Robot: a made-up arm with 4 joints.
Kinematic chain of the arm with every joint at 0, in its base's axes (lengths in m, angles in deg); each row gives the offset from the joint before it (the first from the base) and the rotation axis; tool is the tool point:
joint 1: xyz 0 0 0.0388 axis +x
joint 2: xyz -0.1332 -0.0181 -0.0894 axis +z
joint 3: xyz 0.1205 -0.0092 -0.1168 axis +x
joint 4: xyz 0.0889 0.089 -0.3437 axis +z
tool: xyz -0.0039 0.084 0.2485
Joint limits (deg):
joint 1: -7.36..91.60
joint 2: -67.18..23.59
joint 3: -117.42..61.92
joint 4: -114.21..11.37
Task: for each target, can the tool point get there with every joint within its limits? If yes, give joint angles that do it. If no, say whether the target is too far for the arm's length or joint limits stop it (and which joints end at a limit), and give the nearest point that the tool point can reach.
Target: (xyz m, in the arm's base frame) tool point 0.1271 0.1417 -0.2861
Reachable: yes | joints 53.06 -46.11 -4.39 -87.93
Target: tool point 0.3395 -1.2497 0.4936
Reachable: no: too far | nearest point -0.0237 -0.3403 -0.1407 | short by 1.167 m
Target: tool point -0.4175 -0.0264 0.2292
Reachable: no: joint limits stop it (at a limit: joint 1, joint 2, joint 3, joint 4) | nearest point -0.0220 0.0949 0.2412 | short by 0.414 m
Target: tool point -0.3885 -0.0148 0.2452
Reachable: no: joint limits stop it (at a limit: joint 1, joint 2, joint 3, joint 4) | nearest point -0.0220 0.0949 0.2412 | short by 0.383 m
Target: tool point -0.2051 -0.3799 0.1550
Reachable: no: joint limits stop it (at a limit: joint 1, joint 2, joint 3, joint 4) | nearest point -0.1327 -0.3546 -0.1311 | short by 0.296 m
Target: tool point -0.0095 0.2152 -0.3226
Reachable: yes | joints 77.73 -45.72 -95.98 -91.09
